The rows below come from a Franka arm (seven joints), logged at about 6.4 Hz.
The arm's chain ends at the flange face. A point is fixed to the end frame.
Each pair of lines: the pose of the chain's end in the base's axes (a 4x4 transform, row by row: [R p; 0 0 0 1], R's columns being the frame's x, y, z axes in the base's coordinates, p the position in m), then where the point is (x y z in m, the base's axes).
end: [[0.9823 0.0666 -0.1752 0.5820], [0.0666 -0.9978 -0.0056 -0.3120], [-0.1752 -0.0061 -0.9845 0.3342], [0 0 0 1]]
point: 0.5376 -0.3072 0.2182
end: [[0.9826 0.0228 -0.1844 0.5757], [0.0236 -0.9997 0.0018 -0.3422], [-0.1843 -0.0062 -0.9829 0.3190], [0 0 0 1]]
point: 0.5304 -0.3355 0.2034
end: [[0.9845 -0.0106 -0.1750 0.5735], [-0.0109 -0.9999 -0.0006 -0.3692], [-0.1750 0.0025 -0.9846 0.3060], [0 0 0 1]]
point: 0.5296 -0.3620 0.1899
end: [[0.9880 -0.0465 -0.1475 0.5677], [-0.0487 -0.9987 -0.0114 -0.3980], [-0.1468 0.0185 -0.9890 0.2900], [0 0 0 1]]
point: 0.5273 -0.3913 0.1726
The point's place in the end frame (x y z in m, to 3 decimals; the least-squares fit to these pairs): -0.023 -0.007 0.122
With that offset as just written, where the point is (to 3 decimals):
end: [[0.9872 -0.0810 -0.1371 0.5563], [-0.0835 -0.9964 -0.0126 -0.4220], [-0.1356 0.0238 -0.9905 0.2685], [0 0 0 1]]
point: 0.517 -0.415 0.151
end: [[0.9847 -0.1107 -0.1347 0.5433], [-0.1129 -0.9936 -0.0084 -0.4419], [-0.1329 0.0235 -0.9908 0.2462], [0 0 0 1]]
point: 0.505 -0.433 0.128
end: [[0.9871 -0.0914 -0.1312 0.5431], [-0.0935 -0.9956 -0.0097 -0.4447], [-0.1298 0.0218 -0.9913 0.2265], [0 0 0 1]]
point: 0.505 -0.437 0.108
